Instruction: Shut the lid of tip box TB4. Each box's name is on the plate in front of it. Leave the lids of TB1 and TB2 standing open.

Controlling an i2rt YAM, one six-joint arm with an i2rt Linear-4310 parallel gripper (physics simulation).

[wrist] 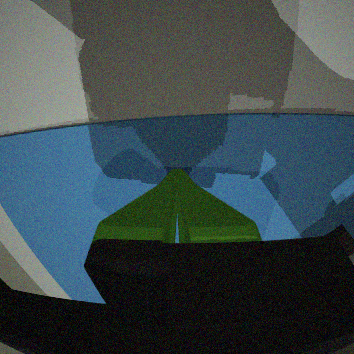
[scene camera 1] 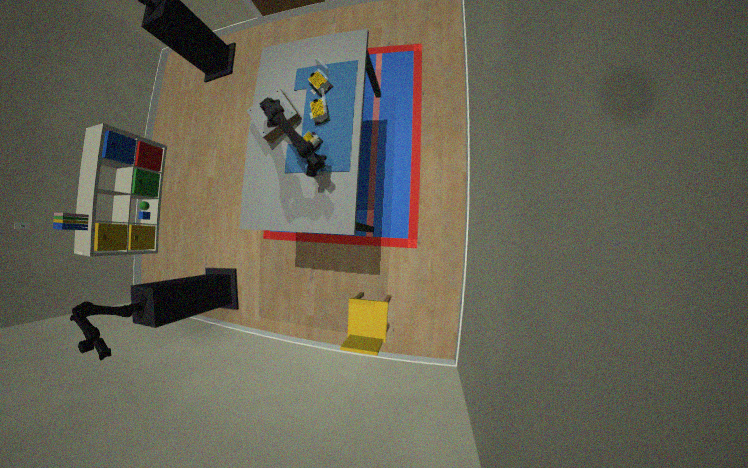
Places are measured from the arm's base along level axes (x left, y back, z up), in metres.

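Pixels of known places: gripper, fingertip midpoint: [wrist: 176,177] [scene camera 1: 324,165].
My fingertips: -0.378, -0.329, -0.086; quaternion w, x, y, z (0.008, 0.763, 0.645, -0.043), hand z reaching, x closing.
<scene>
Ahead of a thing's pixels: the offset from my fingertips to its top centre, as dx, dy, dz. Level surfaces: height alone.
Three tip boxes with yellow tops stand on the blue mat @(dz +0.000) [scene camera 1: 339,149] [wrist: 45,170] in the scene view: a far box @(+0.579, +0.033, +0.074) [scene camera 1: 318,81], a middle box @(+0.369, +0.029, +0.074) [scene camera 1: 317,108] and a near box @(+0.150, +0.100, +0.074) [scene camera 1: 310,136], partly hidden by the arm. Pale, thin shapes beside the far and middle boxes look like raised lids. The name plates are too small to read, so I cannot tell which box is TB4. My gripper [scene camera 1: 315,166] [wrist: 176,177] is shut and empty, its green fingertips together. It is over the mat's near end, beyond the near box. In the wrist view a dark edge shows at the right.
The arm's base plate [scene camera 1: 287,105] is at the left of the grey table @(dz -0.003) [scene camera 1: 330,212]. The arm [scene camera 1: 292,135] reaches across beside the near box. Shadows of the arm fall on the mat and table. A shelf unit [scene camera 1: 82,193] and a yellow chair [scene camera 1: 367,320] stand away from the table.
</scene>
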